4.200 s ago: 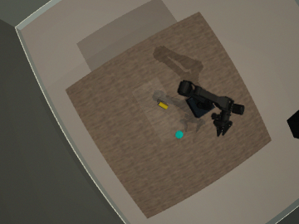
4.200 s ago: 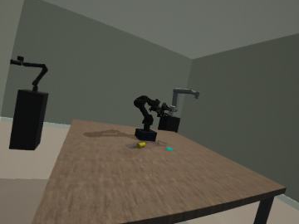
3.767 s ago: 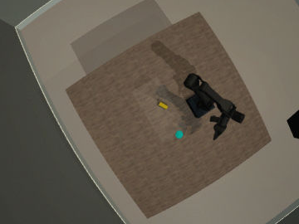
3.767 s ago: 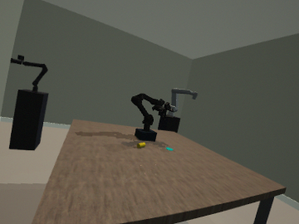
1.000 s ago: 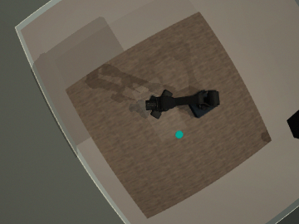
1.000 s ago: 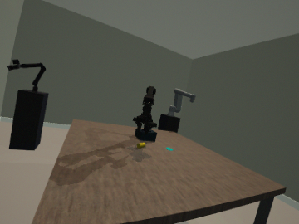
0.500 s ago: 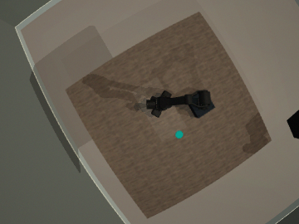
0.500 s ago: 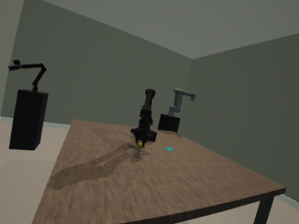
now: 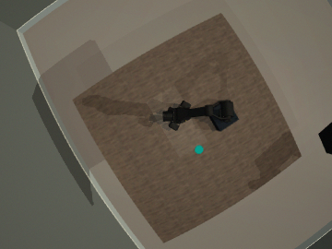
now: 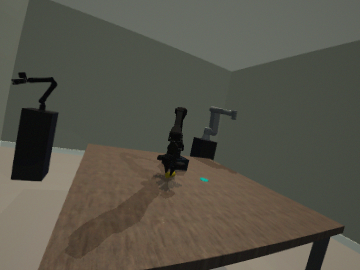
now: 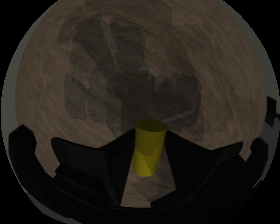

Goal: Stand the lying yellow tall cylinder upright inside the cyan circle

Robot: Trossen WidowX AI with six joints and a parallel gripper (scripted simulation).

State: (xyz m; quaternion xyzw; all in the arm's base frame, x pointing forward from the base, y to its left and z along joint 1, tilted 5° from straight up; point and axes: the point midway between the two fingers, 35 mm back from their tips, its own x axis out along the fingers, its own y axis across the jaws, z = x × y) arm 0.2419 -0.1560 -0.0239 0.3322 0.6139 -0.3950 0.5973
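The cyan circle lies 270 mm to the left of my gripper tip and 20 mm below it. Also, from my gripper tip: yellow tall cylinder (10 mm behind, 20 mm to the left).
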